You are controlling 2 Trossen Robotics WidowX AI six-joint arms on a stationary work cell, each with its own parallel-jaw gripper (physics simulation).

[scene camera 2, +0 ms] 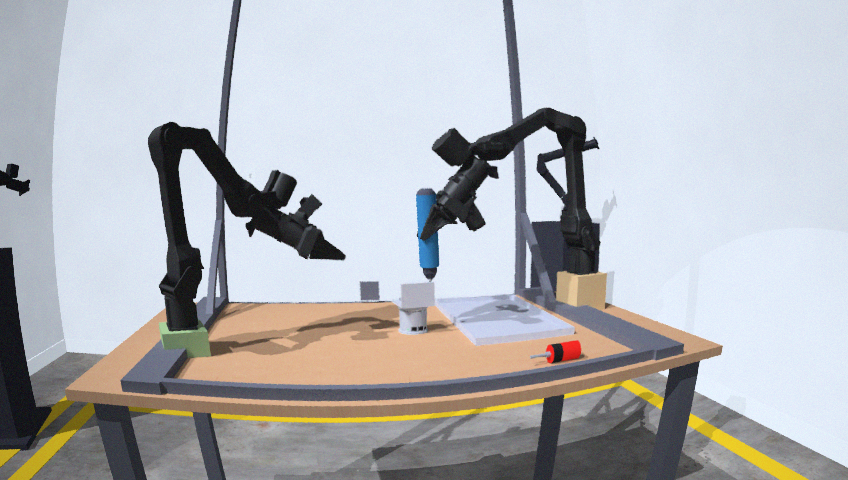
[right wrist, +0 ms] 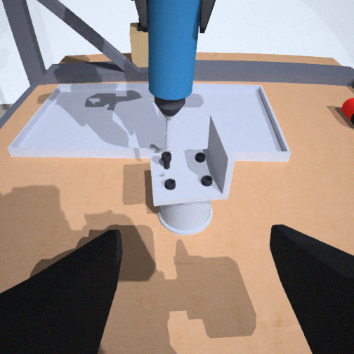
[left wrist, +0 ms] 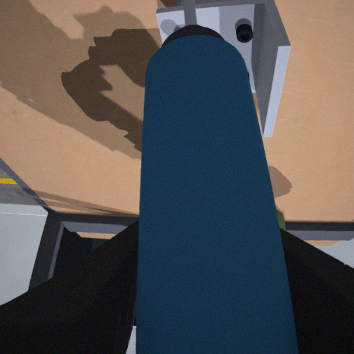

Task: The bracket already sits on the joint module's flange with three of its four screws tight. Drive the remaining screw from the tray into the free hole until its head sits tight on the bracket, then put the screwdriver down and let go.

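Places are measured from the left arm's base along level axes (x ahead, y left, z up), in metres.
Where they show: left gripper, fingertip midpoint: (scene camera 2: 419, 238); right gripper, fingertip midpoint: (scene camera 2: 344, 256); left arm's base, link origin: (scene camera 2: 582, 272); right arm's base, link origin: (scene camera 2: 181, 326).
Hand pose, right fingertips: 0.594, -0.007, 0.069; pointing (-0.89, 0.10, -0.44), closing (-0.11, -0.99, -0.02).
Things, the pixels of their top centre, and the offset from my right fingertips, as dx, dy, dz. "*": a spot on its surface instead.
- blue screwdriver, surface spot: (scene camera 2: 426, 208) * -0.166, +0.034, +0.095
- joint module, top centre: (scene camera 2: 412, 302) -0.140, +0.018, -0.100
- pale tray, top centre: (scene camera 2: 498, 312) -0.356, -0.010, -0.147
- red screwdriver, top centre: (scene camera 2: 555, 344) -0.287, +0.355, -0.129
My left gripper (scene camera 2: 423, 235) (left wrist: 203, 232) is shut on the blue screwdriver (scene camera 2: 426, 208) (left wrist: 205, 150) (right wrist: 172, 50), held upright with its bit down. The bit ends right at the head of a black screw (right wrist: 166, 159) in the right wrist view; whether they touch cannot be told. That screw stands upright at the bracket's far left corner, its head raised and shank showing. The bracket (scene camera 2: 417, 295) (left wrist: 276, 85) (right wrist: 187, 170) sits on the joint module (scene camera 2: 412, 321) (right wrist: 185, 215). Three other screws have their heads low on the bracket. My right gripper (scene camera 2: 343, 257) (right wrist: 196, 238) is open and empty, left of the module.
A pale tray (scene camera 2: 517, 334) (right wrist: 50, 151) lies beside the module, to its right in the scene view. A red screwdriver (scene camera 2: 563, 351) (right wrist: 349, 109) lies near the table's front right. A dark frame bar (scene camera 2: 333, 389) runs along the table's front edge.
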